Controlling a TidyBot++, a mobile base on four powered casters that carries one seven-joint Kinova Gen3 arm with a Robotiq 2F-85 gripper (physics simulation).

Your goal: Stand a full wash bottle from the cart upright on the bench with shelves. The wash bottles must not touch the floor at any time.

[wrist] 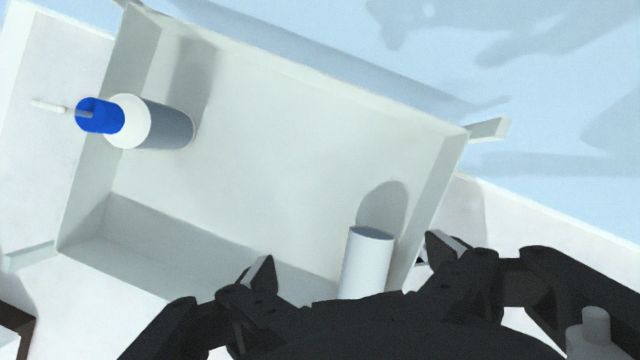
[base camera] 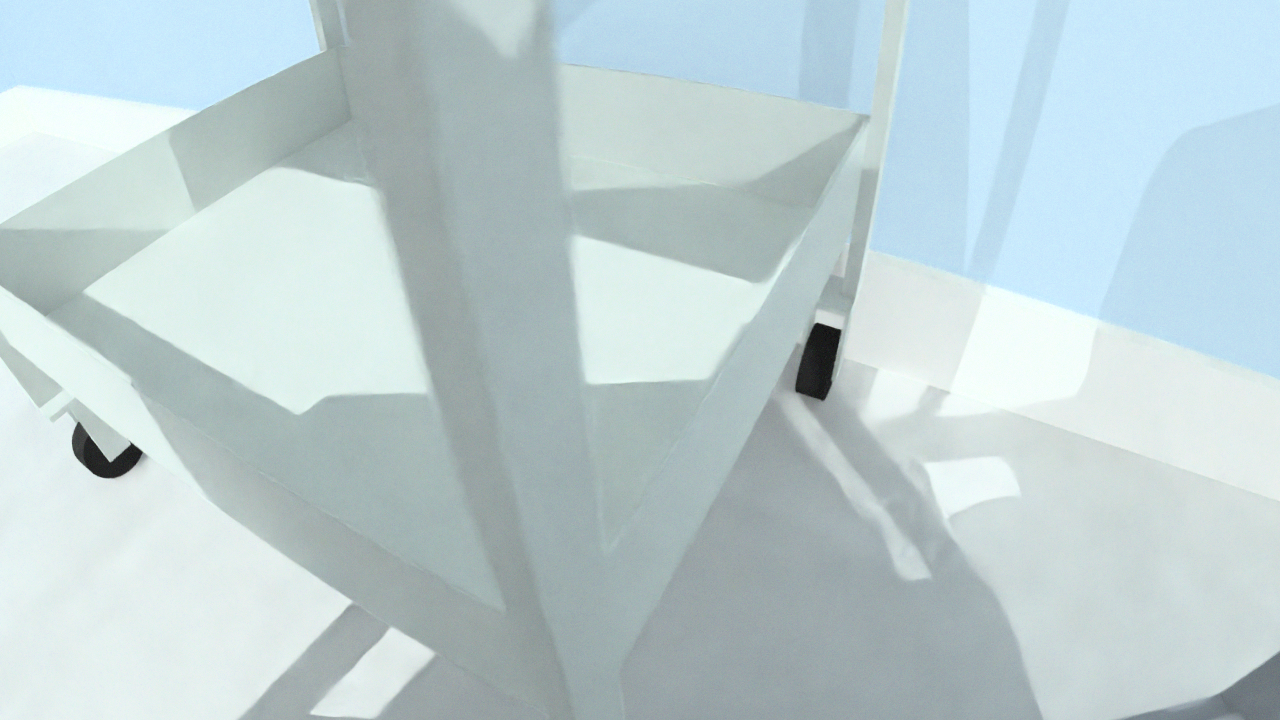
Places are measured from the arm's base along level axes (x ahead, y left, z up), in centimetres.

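Where they show: gripper, fingertip midpoint: point(wrist: 350, 259).
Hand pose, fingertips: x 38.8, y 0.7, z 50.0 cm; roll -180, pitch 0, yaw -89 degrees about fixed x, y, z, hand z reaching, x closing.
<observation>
After its pixels a point has its place.
The cart's upper tray point(wrist: 280, 145) {y 7.9, x 47.4, z 26.6 cm} fills much of the wrist view. A wash bottle point(wrist: 170, 125) {y 19.6, x 51.3, z 33.0 cm} with a blue cap and thin spout stands upright by the tray's left wall. A second bottle point(wrist: 366, 265) {y -1.3, x 31.1, z 32.6 cm} near the right wall shows a pale side and a dark, flat base end facing the back; it appears to lie on its side, its cap end hidden behind my gripper. My gripper point(wrist: 350, 259) {y 0.7, x 38.8, z 50.0 cm} is open and empty, its fingertips on either side of this bottle in the picture, not closed on it. How full the bottles are cannot be told. The bench with shelves does not show.
The base camera shows the cart's lower tray point(base camera: 241, 286) {y 22.0, x 41.5, z -26.4 cm}, a near corner post point(base camera: 501, 268) {y 0.5, x 15.8, z -9.1 cm} and black casters point(base camera: 818, 360) {y -13.2, x 42.5, z -35.5 cm} point(base camera: 108, 450) {y 36.6, x 37.9, z -36.7 cm}. A blue wall point(base camera: 1163, 179) {y -32.2, x 39.9, z -20.2 cm} point(wrist: 550, 90) {y -18.8, x 47.7, z 40.4 cm} stands behind. A dark brown edge point(wrist: 17, 314) {y 147.1, x -2.5, z -36.9 cm} shows at the lower left of the wrist view.
</observation>
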